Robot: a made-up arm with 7 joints.
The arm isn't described. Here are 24 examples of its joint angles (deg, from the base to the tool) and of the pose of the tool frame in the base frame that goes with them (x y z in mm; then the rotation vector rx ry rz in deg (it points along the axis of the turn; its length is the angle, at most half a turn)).
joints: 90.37 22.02 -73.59 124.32 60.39 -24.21 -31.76
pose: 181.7 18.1 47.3 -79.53 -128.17 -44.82
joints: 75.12 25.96 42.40 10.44 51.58 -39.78 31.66
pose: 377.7 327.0 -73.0 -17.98 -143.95 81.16
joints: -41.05 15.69 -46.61 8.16 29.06 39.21 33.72
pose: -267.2 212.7 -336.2 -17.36 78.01 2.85
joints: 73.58 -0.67 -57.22 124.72 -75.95 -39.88 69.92
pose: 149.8 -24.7 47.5 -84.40 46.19 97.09
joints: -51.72 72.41 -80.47 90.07 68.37 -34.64 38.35
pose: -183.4 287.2 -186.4 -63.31 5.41 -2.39
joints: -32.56 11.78 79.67 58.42 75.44 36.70 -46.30
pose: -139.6 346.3 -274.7 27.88 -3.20 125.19
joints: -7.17 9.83 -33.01 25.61 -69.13 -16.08 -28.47
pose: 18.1 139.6 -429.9 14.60 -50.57 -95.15
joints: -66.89 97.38 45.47 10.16 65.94 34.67 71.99
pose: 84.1 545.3 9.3 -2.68 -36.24 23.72
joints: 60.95 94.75 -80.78 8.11 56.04 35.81 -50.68
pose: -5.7 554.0 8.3 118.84 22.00 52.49
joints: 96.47 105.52 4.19 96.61 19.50 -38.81 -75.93
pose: -94.7 323.0 186.2 -39.27 84.11 -28.99
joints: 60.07 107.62 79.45 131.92 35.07 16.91 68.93
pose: -135.4 176.7 109.0 -130.87 84.30 87.87
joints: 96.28 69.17 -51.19 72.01 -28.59 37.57 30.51
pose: 231.1 346.7 143.9 87.08 -54.08 -22.81
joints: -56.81 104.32 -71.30 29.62 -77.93 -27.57 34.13
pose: 28.3 539.3 -18.9 58.05 -131.42 85.51
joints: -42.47 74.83 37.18 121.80 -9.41 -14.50 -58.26
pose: 140.0 275.3 -45.2 70.76 -143.09 -36.71
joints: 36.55 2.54 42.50 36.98 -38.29 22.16 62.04
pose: 307.5 211.3 -267.7 -37.11 -45.25 -8.10
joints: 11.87 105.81 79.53 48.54 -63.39 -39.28 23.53
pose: -23.5 434.6 242.6 131.92 -31.20 -45.39
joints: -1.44 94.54 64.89 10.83 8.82 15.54 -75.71
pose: 17.5 547.6 67.8 135.38 -12.09 98.54
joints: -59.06 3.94 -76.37 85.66 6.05 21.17 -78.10
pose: -209.3 -59.8 -179.6 8.51 -18.83 -26.21
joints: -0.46 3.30 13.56 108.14 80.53 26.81 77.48
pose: 181.0 167.8 -181.5 -126.82 -106.23 -20.69
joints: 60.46 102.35 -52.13 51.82 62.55 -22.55 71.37
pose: 82.9 497.5 62.5 13.49 -77.11 -51.19
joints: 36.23 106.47 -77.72 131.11 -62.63 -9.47 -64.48
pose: 88.7 264.4 -67.6 -45.03 125.21 108.20
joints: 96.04 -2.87 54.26 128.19 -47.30 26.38 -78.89
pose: 118.2 233.0 103.7 -42.43 27.27 -154.71
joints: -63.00 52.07 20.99 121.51 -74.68 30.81 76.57
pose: 36.4 261.7 -157.9 31.26 30.19 -82.72
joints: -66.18 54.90 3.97 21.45 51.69 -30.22 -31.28
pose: -192.4 466.5 -163.7 87.00 -12.73 -0.35
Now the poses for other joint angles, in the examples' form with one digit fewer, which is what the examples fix.
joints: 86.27 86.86 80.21 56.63 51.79 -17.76 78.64
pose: -141 475 37 -68.5 115.8 17.6
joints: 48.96 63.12 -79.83 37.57 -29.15 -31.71 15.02
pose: 230 417 -172 29.9 -17.4 -108.4
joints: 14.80 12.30 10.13 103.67 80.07 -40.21 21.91
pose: 230 188 -132 -57.0 -157.5 48.7
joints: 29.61 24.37 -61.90 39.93 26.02 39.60 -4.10
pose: 253 175 -324 22.1 -12.8 -34.8
